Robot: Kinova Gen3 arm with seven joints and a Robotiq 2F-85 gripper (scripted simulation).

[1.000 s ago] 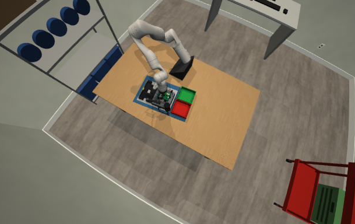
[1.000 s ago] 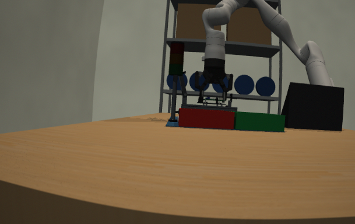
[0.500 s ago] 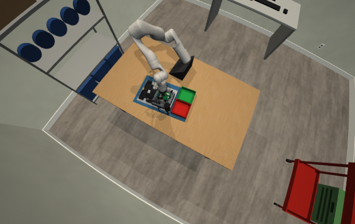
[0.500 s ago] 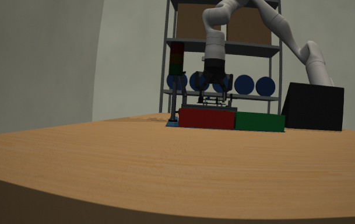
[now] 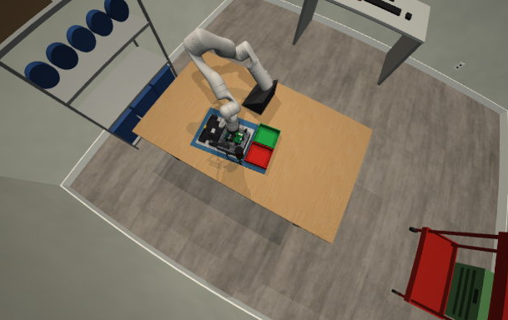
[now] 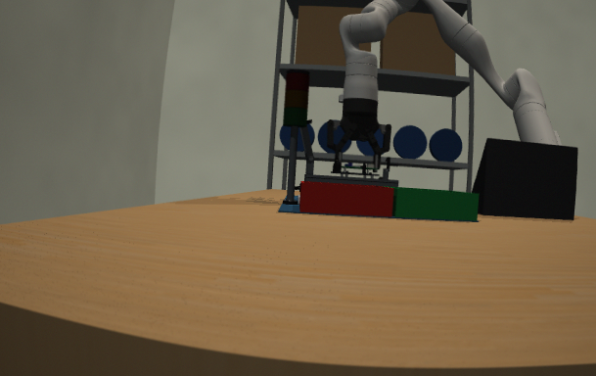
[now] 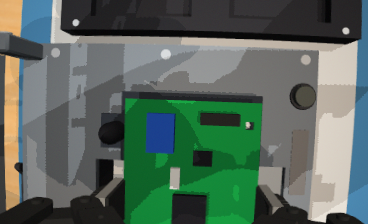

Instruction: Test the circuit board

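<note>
My gripper is now right at the green circuit board. From my hand the other things lie so: tester lid 12 cm ahead, 10 cm above, 1 cm to the left; then red bin 20 cm to the left, 7 cm below, 3 cm ahead; then green bin 19 cm to the left, 12 cm behind, 7 cm below.
</note>
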